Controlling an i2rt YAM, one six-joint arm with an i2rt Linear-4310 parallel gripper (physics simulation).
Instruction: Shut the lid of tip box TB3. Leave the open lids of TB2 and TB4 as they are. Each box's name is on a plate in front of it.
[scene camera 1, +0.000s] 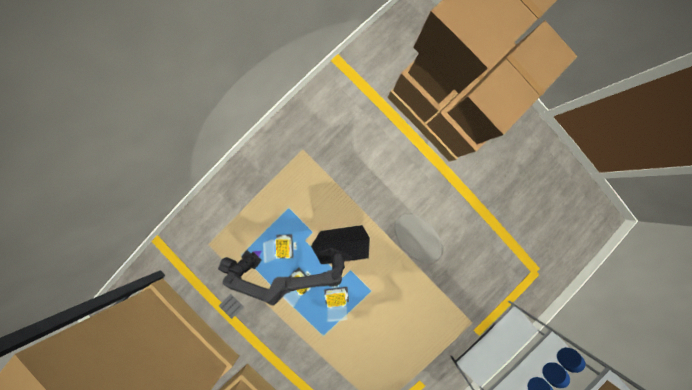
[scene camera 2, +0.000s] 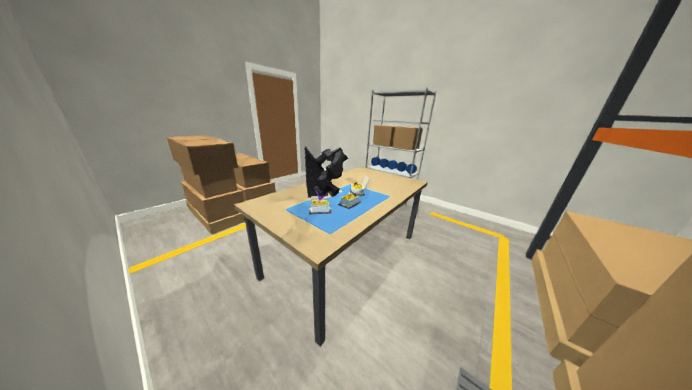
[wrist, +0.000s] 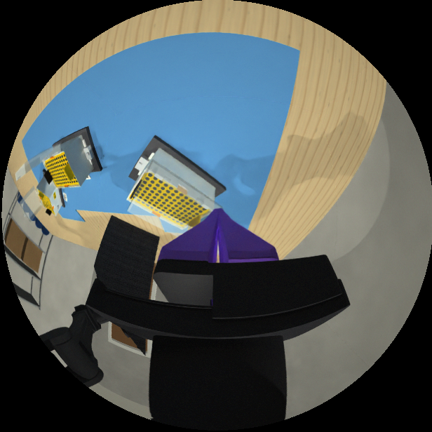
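Seen in the pictures: gripper, fingertip midpoint: (scene camera 1: 260, 251) (scene camera 2: 319, 200); arm's base, link origin: (scene camera 1: 337, 254) (scene camera 2: 317, 162).
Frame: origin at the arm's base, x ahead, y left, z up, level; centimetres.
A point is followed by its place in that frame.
Three tip boxes with yellow racks stand on the blue mat (scene camera 1: 322, 322) {x 34.7, y 43.7, z -26.5 cm} (scene camera 2: 330, 222) {x 50.5, y -15.1, z -26.5 cm} (wrist: 215, 75). The nearest box (scene camera 1: 283, 247) (scene camera 2: 320, 206) {x 38.3, y -16.1, z -20.1 cm} (wrist: 167, 200) has a clear lid (scene camera 1: 269, 251) {x 39.1, y -15.9, z -17.1 cm} standing open on the side away from its plate; its exact angle is hard to tell. The middle box (scene camera 1: 302, 289) (scene camera 2: 350, 201) {x 40.3, y 7.4, z -20.0 cm} (wrist: 62, 170) is partly behind the arm in scene view 1; its lid (scene camera 1: 294, 299) {x 39.4, y 17.6, z -16.9 cm} is open. The far box (scene camera 1: 336, 299) {x 17.3, y 31.0, z -20.6 cm} (scene camera 2: 357, 188) {x 21.4, y 28.2, z -20.8 cm} (wrist: 48, 201) has an open lid (scene camera 1: 337, 314) {x 20.0, y 37.9, z -16.4 cm} (scene camera 2: 365, 182) {x 20.2, y 37.8, z -17.1 cm}. Plate names are unreadable. My gripper (scene camera 1: 257, 254) {x 42.1, y -18.4, z -13.4 cm} (scene camera 2: 320, 196) {x 42.1, y -18.4, z -13.4 cm} (wrist: 217, 214) is shut and empty, its purple tips beside the nearest box's lid; contact is unclear.
The wooden table (scene camera 1: 410, 330) {x -15.3, y 77.1, z -26.8 cm} (scene camera 2: 285, 200) {x 3.7, y -29.8, z -26.8 cm} (wrist: 340, 90) carries the mat and the black arm base (scene camera 1: 345, 243) {x -7.5, y -5.3, z 9.6 cm} (scene camera 2: 311, 172) {x 8.4, y -8.9, z -5.1 cm} (wrist: 127, 255). The arm's links stretch over the middle box in scene view 1. Cartons and a wire shelf (scene camera 2: 370, 125) stand away from the table.
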